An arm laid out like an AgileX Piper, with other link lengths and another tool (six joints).
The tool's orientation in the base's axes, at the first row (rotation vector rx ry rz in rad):
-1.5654 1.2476 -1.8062
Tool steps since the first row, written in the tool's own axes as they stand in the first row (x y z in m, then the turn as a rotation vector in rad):
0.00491 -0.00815 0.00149 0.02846 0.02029 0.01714
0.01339 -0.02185 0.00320 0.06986 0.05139 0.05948
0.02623 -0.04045 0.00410 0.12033 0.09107 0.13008
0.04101 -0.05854 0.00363 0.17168 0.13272 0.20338
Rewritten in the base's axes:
0.00193 -0.00040 0.00943 0.00415 -0.03863 -0.00249
0.00437 -0.00098 0.02543 0.02619 -0.10151 -0.00829
0.00600 -0.00234 0.04795 0.07050 -0.18549 -0.01777
0.00573 -0.00505 0.07116 0.11668 -0.27207 -0.02855

